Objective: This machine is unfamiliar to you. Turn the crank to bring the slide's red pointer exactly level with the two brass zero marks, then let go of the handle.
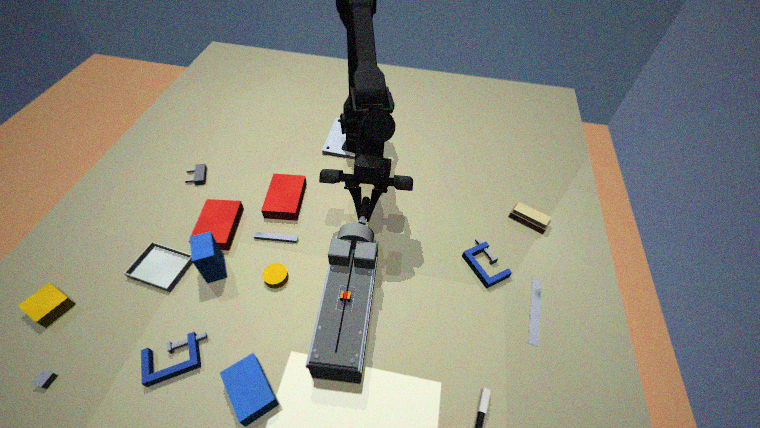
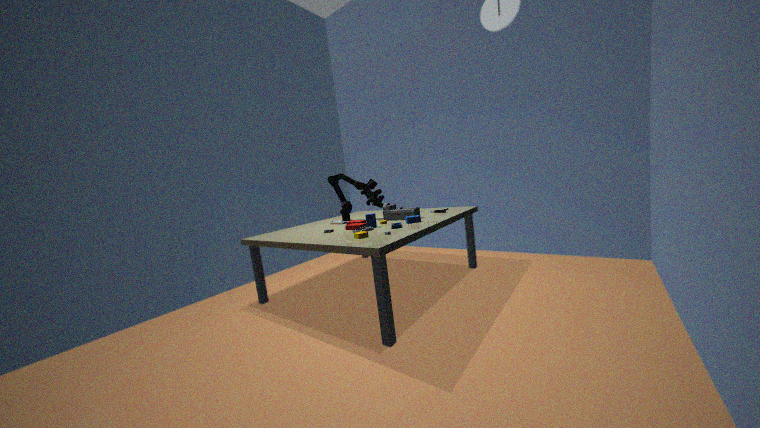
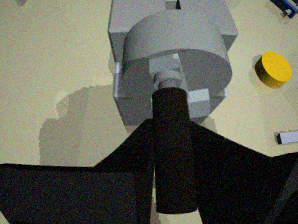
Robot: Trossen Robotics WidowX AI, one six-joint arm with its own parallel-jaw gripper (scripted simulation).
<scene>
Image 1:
my gripper: 363, 221
blue block: 207, 256
grey tray: 158, 265
</scene>
